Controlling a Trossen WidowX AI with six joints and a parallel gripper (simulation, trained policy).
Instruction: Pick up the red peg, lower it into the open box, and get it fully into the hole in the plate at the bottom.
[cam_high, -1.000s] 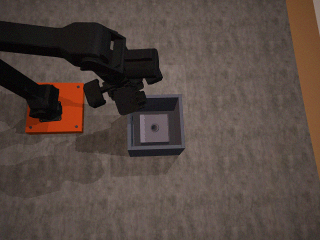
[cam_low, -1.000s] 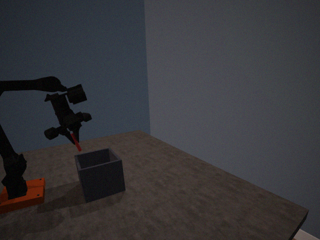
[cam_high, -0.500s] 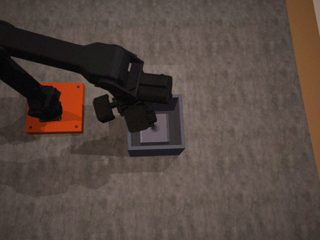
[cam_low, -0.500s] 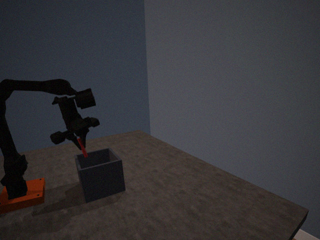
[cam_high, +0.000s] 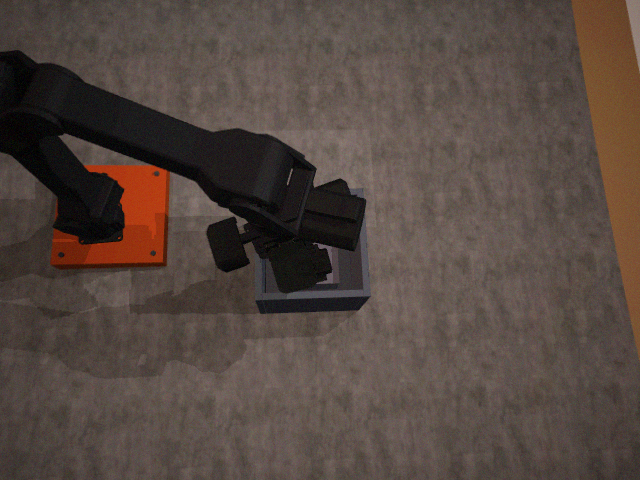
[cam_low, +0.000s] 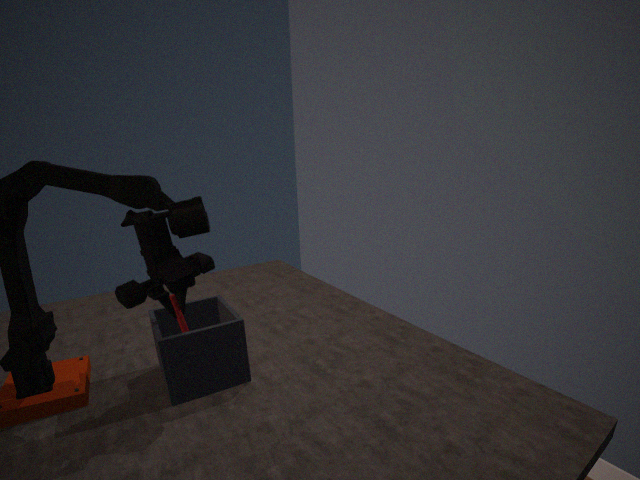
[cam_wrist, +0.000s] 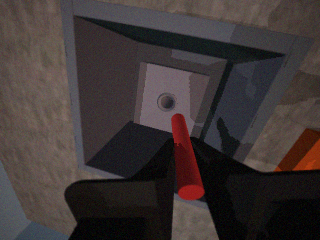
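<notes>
Right now the plate is 3 cm ahead of my gripper tip, 1 cm to the right of it and 9 cm below it. The rest, counted from my gripper tip: red peg 1 cm above.
</notes>
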